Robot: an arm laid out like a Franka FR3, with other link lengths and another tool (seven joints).
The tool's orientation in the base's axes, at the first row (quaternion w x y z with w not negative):
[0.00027 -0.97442 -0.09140 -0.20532]
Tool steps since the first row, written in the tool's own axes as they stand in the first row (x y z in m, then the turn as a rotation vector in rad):
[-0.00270 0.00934 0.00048 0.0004 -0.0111 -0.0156]
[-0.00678 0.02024 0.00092 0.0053 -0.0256 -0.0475]
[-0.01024 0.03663 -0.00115 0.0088 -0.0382 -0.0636]
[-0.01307 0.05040 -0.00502 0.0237 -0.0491 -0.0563]
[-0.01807 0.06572 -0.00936 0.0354 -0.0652 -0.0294]
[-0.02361 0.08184 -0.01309 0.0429 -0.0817 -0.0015]
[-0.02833 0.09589 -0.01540 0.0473 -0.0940 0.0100]
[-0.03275 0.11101 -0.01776 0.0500 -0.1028 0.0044]
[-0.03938 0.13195 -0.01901 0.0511 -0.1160 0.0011]
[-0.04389 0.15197 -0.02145 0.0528 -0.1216 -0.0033]
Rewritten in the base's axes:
[-0.00057 -0.00965 -0.00117 -0.0079 0.0104 0.0140]
[-0.00212 -0.02107 -0.00281 -0.0188 0.0243 0.0447]
[-0.00314 -0.03788 -0.00169 -0.0243 0.0367 0.0603]
[-0.00478 -0.05208 0.00123 -0.0100 0.0504 0.0592]
[-0.00828 -0.06819 0.00377 0.0084 0.0693 0.0387]
[-0.01188 -0.08517 0.00557 0.0234 0.0879 0.0155]
[-0.01454 -0.09992 0.00631 0.0298 0.1012 0.0063]
[-0.01676 -0.11566 0.00726 0.0284 0.1102 0.0122]
[-0.01949 -0.13748 0.00653 0.0257 0.1232 0.0151]
[-0.02095 -0.15806 0.00770 0.0245 0.1288 0.0197]

